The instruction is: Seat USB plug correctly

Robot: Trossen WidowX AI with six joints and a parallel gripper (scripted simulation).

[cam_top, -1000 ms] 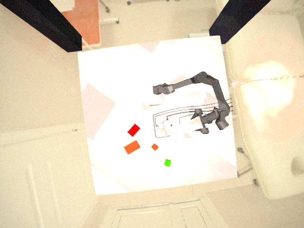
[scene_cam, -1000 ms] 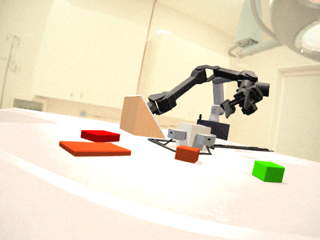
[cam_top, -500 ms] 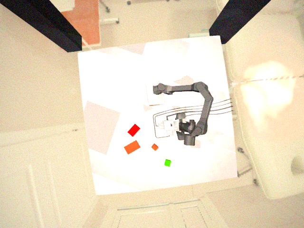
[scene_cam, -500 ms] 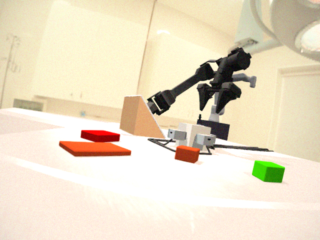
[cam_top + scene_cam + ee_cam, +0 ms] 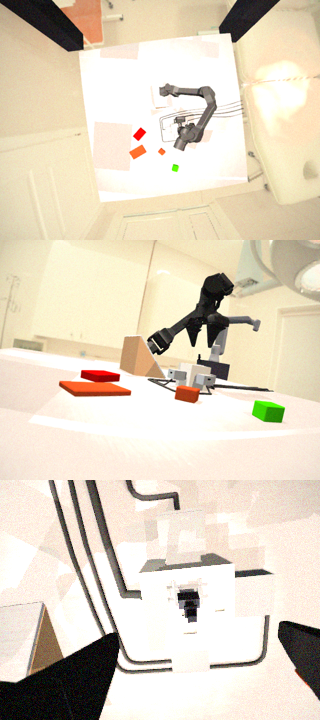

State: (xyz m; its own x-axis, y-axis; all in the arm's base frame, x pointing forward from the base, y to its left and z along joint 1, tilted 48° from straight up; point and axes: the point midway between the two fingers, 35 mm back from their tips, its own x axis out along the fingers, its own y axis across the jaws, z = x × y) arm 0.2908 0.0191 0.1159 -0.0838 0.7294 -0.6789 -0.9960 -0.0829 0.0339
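Now: gripper tip 40 mm above the dark USB plug. Round my gripper tip: red block: 30 mm ahead, 310 mm to the right, 130 mm below; then small orange block: 180 mm ahead, 140 mm to the right, 120 mm below; then USB socket: 10 mm to the left, 70 mm below.
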